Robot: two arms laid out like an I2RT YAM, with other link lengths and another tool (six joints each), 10 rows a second.
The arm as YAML. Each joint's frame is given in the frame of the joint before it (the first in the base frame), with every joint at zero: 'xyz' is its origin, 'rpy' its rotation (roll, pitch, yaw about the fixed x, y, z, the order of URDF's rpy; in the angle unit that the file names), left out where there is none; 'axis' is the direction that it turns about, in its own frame. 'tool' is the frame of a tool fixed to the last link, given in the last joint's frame.
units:
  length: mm
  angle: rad
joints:
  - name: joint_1
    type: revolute
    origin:
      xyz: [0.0, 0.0, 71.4]
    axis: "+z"
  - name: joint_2
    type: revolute
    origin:
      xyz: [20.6, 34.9, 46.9]
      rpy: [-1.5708, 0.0, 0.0]
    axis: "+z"
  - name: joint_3
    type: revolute
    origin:
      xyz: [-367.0, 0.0, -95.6]
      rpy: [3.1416, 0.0, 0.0]
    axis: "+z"
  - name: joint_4
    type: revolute
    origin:
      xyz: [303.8, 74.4, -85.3]
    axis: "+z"
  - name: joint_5
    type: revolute
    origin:
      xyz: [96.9, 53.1, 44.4]
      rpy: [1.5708, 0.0, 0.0]
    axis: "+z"
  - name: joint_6
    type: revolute
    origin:
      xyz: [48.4, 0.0, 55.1]
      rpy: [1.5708, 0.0, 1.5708]
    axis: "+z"
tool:
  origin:
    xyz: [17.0, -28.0, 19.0]
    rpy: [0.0, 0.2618, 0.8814]
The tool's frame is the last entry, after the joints.
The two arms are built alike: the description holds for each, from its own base.
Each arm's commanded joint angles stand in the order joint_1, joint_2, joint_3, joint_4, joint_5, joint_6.
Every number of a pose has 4 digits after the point.
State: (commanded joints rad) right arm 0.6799 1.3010 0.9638 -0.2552 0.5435 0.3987; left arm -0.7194 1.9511 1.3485 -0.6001 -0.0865 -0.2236
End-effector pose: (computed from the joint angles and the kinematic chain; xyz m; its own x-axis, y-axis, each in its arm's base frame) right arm 0.3290 0.1665 0.3773 -0.5723 -0.5953 -0.5641 -0.3204 0.7955 -0.5144; left arm 0.3870 -0.3713 0.2048 -0.9829 -0.1811 -0.0335 -0.1683 0.9572 -0.2355
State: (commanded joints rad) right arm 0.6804 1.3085 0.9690 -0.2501 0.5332 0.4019; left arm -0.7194 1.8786 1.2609 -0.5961 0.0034 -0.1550
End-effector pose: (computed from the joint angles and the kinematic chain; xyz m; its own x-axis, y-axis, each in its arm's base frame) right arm 0.3312 0.1690 0.3773 -0.5687 -0.5944 -0.5686 -0.3272 0.7976 -0.5067; left arm 0.3595 -0.3582 0.2087 -0.9961 -0.0862 0.0206 -0.0886 0.9606 -0.2634
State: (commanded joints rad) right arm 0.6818 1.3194 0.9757 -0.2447 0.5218 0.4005; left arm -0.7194 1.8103 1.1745 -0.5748 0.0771 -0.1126
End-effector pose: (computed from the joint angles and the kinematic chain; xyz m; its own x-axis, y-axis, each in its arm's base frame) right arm 0.3340 0.1726 0.3768 -0.5635 -0.5984 -0.5695 -0.3379 0.7960 -0.5022; left arm 0.3353 -0.3452 0.2115 -0.9983 -0.0192 0.0548 -0.0350 0.9522 -0.3035
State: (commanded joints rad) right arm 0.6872 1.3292 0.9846 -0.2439 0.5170 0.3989; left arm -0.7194 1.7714 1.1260 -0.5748 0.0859 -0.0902
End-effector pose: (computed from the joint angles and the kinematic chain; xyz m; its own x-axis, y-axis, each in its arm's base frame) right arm 0.3358 0.1770 0.3773 -0.5583 -0.6038 -0.5690 -0.3468 0.7929 -0.5011; left arm 0.3218 -0.3350 0.2111 -0.9981 0.0045 0.0610 -0.0139 0.9542 -0.2988
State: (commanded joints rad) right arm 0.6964 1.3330 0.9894 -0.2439 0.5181 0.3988; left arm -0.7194 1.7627 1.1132 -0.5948 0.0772 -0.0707
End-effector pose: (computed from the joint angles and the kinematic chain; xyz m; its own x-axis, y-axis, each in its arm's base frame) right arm 0.3352 0.1809 0.3781 -0.5526 -0.6084 -0.5697 -0.3528 0.7900 -0.5015; left arm 0.3163 -0.3302 0.2084 -0.9975 0.0182 0.0685 -0.0012 0.9617 -0.2739
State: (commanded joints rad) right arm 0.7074 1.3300 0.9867 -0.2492 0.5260 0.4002; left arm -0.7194 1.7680 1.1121 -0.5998 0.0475 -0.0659
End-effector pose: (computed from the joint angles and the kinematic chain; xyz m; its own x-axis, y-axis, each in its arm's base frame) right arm 0.3321 0.1832 0.3775 -0.5509 -0.6135 -0.5658 -0.3563 0.7860 -0.5053; left arm 0.3172 -0.3285 0.2048 -0.9983 0.0116 0.0577 -0.0030 0.9694 -0.2453
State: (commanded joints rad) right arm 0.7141 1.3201 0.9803 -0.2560 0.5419 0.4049; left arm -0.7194 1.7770 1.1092 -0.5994 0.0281 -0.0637
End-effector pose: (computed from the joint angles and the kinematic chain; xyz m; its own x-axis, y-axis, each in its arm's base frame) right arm 0.3280 0.1818 0.3778 -0.5546 -0.6114 -0.5645 -0.3479 0.7866 -0.5101; left arm 0.3180 -0.3276 0.1995 -0.9985 0.0065 0.0539 -0.0057 0.9746 -0.2240
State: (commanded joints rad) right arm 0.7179 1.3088 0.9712 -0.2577 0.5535 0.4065; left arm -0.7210 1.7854 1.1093 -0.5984 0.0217 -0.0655
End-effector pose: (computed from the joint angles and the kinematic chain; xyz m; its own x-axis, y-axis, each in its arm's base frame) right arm 0.3243 0.1797 0.3778 -0.5561 -0.6095 -0.5650 -0.3404 0.7872 -0.5142; left arm 0.3185 -0.3284 0.1959 -0.9984 0.0040 0.0558 -0.0081 0.9765 -0.2152
